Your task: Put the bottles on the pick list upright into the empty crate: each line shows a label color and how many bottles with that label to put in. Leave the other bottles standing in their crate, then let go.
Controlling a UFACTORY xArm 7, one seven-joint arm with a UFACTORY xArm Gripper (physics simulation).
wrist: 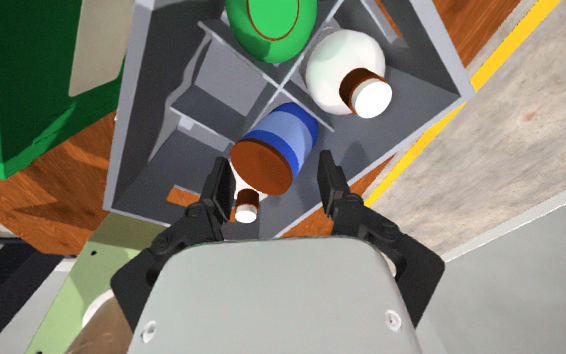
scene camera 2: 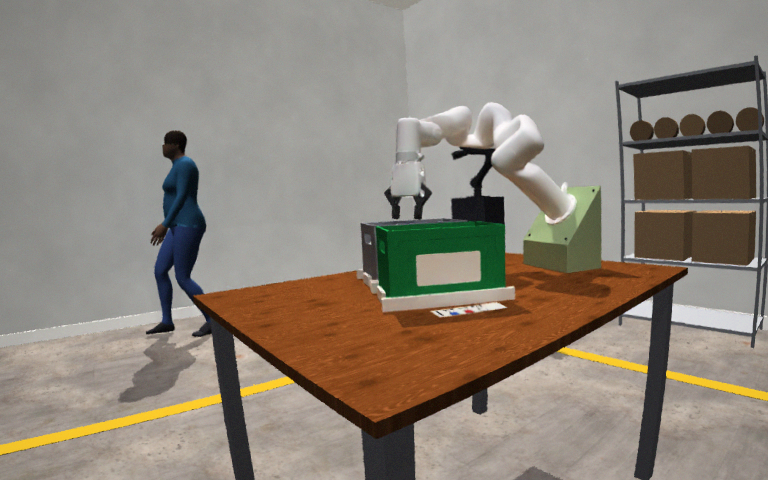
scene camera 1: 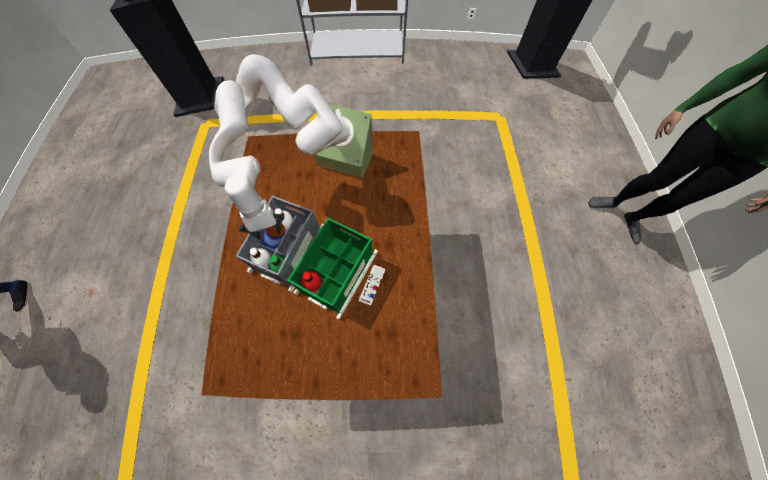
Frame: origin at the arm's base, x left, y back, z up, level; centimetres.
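Seen in the pictures: gripper, fingertip midpoint: [wrist: 275,166] [scene camera 2: 406,219] [scene camera 1: 269,233]; arm's base, link origin: [scene camera 2: 561,210].
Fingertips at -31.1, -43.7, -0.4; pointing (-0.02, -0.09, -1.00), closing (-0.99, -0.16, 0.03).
Offsets run from my fingertips to a thing's middle, as dx, dy, dz. Level surfaces: height alone.
My gripper [scene camera 1: 263,232] [scene camera 2: 406,216] [wrist: 275,166] is open and empty above the grey crate {+1.8, +0.3, -9.6} [scene camera 1: 305,212] [scene camera 2: 369,260] [wrist: 120,125]. The blue-labelled bottle {-2.3, +2.6, -10.2} [scene camera 1: 271,239] [wrist: 286,132] is upside down and leaning there, brown base up, below and between the spread fingers in the wrist view. A white bottle {-7.0, -5.0, -9.8} [scene camera 1: 259,257] [wrist: 345,70], another white bottle {+2.9, +9.9, -9.8} [scene camera 1: 284,218] [wrist: 246,199] and a green bottle {+0.7, -9.3, -9.8} [scene camera 1: 276,262] [wrist: 272,47] stand in the same crate. A red bottle {+12.3, -17.4, -9.8} [scene camera 1: 310,281] stands in a corner compartment of the green crate {+21.3, -13.2, -9.6} [scene camera 1: 346,235] [scene camera 2: 396,266] [wrist: 30,100]. The pick list {+34.8, -20.1, -18.2} [scene camera 1: 372,285] [scene camera 2: 467,309] shows blue and red marks; its numbers are too small to read.
Both crates stand side by side on the wooden table {dz -18.3} [scene camera 1: 322,362] [scene camera 2: 351,350], with low white rails at their feet. The grey crate's walls and dividers surround the leaning bottle. The green robot base [scene camera 1: 353,152] [scene camera 2: 557,251] [wrist: 65,295] is at the table's back.
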